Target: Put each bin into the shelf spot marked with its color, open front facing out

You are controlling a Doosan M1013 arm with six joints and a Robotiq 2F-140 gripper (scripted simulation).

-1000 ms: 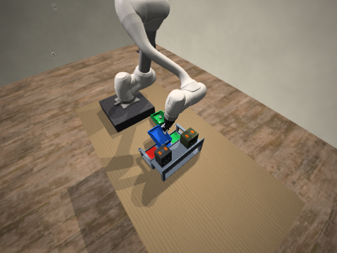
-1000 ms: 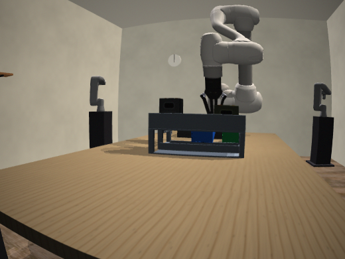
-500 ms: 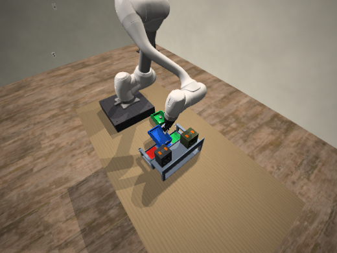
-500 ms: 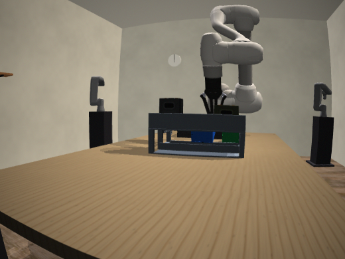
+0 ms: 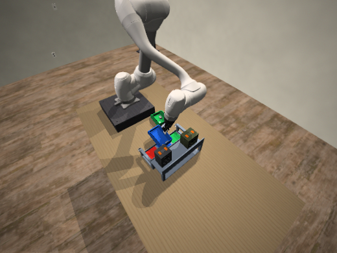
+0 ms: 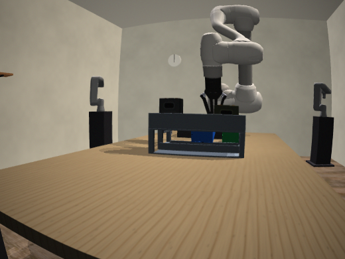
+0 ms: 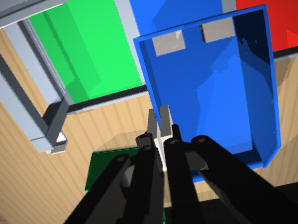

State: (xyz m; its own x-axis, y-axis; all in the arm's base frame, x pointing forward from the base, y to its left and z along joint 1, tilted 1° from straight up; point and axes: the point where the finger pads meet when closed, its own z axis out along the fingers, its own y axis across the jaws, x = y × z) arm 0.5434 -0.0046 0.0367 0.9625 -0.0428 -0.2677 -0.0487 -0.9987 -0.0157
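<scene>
Right now my hand is 2 cm past the blue bin, 5 cm to the left of it and 4 cm above it. Round my hand: olive box: 18 cm ahead, 6 cm to the left, 3 cm above; then black box: 16 cm ahead, 17 cm to the right, 4 cm above; then green bin: 20 cm behind, 11 cm to the left, 9 cm below.
</scene>
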